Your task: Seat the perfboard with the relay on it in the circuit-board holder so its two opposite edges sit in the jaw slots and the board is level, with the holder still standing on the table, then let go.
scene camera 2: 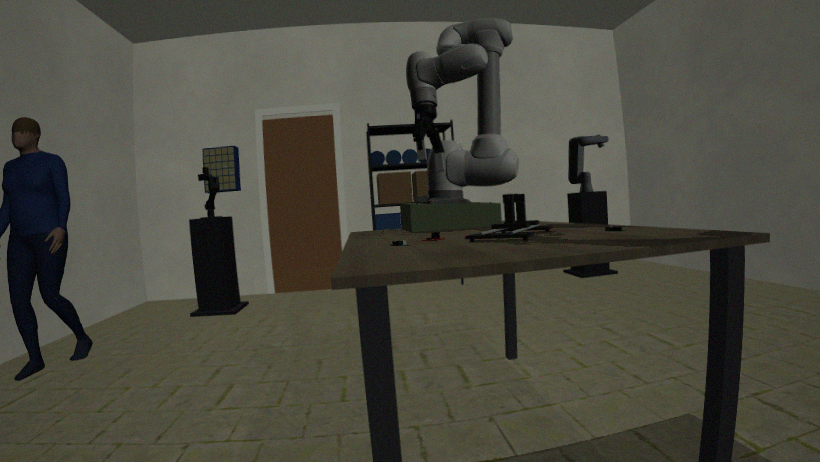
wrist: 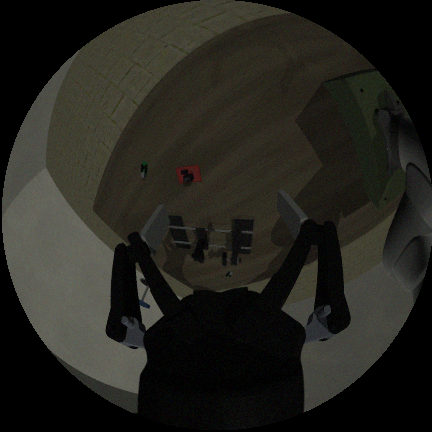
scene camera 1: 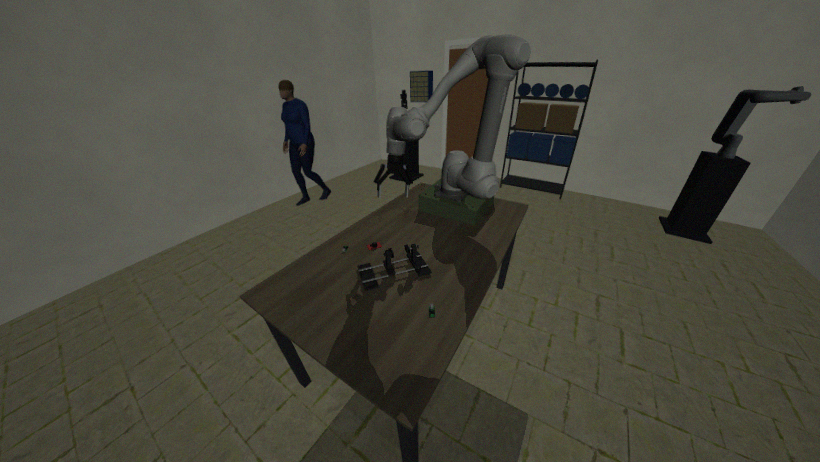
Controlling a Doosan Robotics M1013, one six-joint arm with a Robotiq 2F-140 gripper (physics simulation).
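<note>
The perfboard [scene camera 1: 370, 246] [scene camera 2: 433, 239] [wrist: 197, 171] is a small red board with the black relay and another dark part on top. It lies flat on the table, beside the holder. The circuit-board holder [scene camera 1: 367, 276] [scene camera 2: 514, 212] [wrist: 243, 236] stands on the table with dark end bars, two light rods and dark upright jaws; no board shows between the jaws. My gripper [scene camera 1: 393, 193] [scene camera 2: 430, 156] [wrist: 220, 205] is open and empty, high above the table. Its fingers are spread wide in the wrist view. The jaw slots are too small and dark to make out.
A small green-and-black part [scene camera 1: 344, 249] [scene camera 2: 400, 243] [wrist: 144, 170] lies near the perfboard. Another small green part [scene camera 1: 432, 311] [wrist: 229, 274] lies on the holder's other side. The arm stands on a green block [scene camera 1: 450, 209] [scene camera 2: 453, 216] [wrist: 361, 135]. A person [scene camera 1: 296, 120] [scene camera 2: 34, 189] is beyond the table.
</note>
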